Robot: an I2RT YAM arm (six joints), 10 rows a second.
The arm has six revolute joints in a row. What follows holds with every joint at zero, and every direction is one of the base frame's.
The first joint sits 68 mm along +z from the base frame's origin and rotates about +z.
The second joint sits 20 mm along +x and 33.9 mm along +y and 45.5 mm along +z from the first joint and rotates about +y.
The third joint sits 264 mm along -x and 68.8 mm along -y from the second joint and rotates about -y.
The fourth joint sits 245 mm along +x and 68.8 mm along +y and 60 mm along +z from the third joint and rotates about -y.
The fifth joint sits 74 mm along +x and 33.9 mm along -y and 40.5 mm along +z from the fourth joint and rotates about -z.
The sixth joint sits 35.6 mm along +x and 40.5 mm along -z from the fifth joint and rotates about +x.
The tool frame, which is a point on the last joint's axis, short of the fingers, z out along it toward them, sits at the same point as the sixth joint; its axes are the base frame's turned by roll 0, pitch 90 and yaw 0 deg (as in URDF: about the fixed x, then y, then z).
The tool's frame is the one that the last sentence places.
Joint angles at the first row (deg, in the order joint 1, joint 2, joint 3, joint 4, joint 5, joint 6):
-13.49, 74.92, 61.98, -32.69, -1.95, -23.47
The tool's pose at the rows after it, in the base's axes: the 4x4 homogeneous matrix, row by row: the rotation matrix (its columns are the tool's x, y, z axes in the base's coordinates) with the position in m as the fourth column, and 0 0 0 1 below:
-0.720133, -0.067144, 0.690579, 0.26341; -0.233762, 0.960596, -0.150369, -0.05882; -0.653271, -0.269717, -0.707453, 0.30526; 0, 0, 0, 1
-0.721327, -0.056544, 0.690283, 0.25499; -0.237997, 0.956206, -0.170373, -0.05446; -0.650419, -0.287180, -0.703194, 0.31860; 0, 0, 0, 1
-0.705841, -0.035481, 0.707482, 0.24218; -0.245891, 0.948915, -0.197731, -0.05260; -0.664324, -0.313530, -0.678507, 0.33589; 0, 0, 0, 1
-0.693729, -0.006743, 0.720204, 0.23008; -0.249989, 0.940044, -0.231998, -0.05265; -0.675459, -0.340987, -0.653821, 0.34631; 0, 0, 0, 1
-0.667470, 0.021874, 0.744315, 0.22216; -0.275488, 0.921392, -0.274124, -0.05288; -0.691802, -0.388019, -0.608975, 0.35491; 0, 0, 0, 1
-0.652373, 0.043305, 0.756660, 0.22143; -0.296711, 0.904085, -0.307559, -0.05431; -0.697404, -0.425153, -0.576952, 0.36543; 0, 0, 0, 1
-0.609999, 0.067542, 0.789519, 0.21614; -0.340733, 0.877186, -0.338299, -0.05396; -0.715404, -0.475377, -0.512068, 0.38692; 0, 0, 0, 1
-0.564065, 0.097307, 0.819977, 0.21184; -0.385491, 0.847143, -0.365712, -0.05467; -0.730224, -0.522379, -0.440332, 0.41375; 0, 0, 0, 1
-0.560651, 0.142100, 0.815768, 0.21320; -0.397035, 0.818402, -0.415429, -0.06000; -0.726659, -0.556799, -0.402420, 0.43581; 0, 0, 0, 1
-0.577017, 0.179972, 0.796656, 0.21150; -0.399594, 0.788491, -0.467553, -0.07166; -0.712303, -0.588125, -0.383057, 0.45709; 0, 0, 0, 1
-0.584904, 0.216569, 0.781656, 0.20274; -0.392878, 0.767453, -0.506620, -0.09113; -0.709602, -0.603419, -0.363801, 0.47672; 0, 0, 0, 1
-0.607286, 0.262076, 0.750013, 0.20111; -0.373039, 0.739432, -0.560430, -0.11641; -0.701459, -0.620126, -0.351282, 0.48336; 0, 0, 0, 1
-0.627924, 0.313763, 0.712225, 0.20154; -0.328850, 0.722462, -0.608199, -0.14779; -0.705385, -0.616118, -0.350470, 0.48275; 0, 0, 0, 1
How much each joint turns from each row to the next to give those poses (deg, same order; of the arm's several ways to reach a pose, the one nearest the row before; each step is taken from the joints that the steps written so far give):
0.87, -2.38, 0.77, -2.55, 1.71, 0.80
0.76, -1.83, 1.72, -3.22, 1.66, 0.26
0.00, -2.82, 1.61, -2.52, 1.34, -0.30
-0.39, -2.62, 0.32, -1.11, 1.48, -0.40
-0.18, -2.20, -0.26, 1.25, 1.93, -1.42
-0.14, -0.10, 1.66, 0.40, 1.62, -1.29
0.00, -0.88, 3.08, 0.41, 1.32, -2.30
-0.28, 0.11, 4.81, -0.02, 0.93, -2.48
-0.94, 2.11, 5.66, -1.30, 2.02, -1.47
-2.93, 2.45, 6.38, -2.73, 0.57, -2.15
-5.96, 1.88, 5.82, -2.48, -3.07, -2.39
-6.27, 2.40, 2.77, 0.53, -2.24, -2.11
-6.65, 3.03, 1.58, 1.61, -2.74, -0.70

